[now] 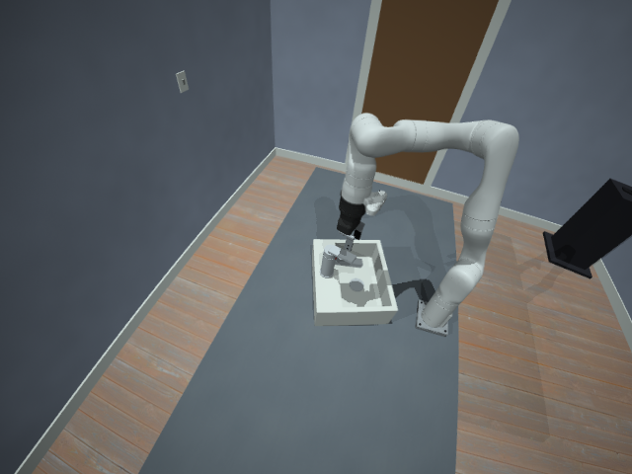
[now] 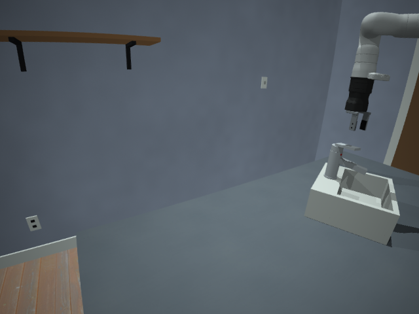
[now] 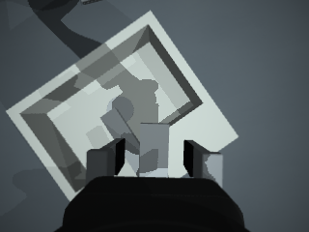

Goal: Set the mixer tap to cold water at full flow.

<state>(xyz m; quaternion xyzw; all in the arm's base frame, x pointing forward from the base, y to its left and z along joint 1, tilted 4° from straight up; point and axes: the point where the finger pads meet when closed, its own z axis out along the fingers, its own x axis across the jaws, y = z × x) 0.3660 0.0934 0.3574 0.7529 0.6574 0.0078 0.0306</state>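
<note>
The flat lever lies 9 cm below my hand and 2 cm ahead of it. Round my hand: white basin 32 cm below, 7 cm to the right, 4 cm behind; grey mixer tap 14 cm below, 5 cm ahead, 1 cm to the right.
</note>
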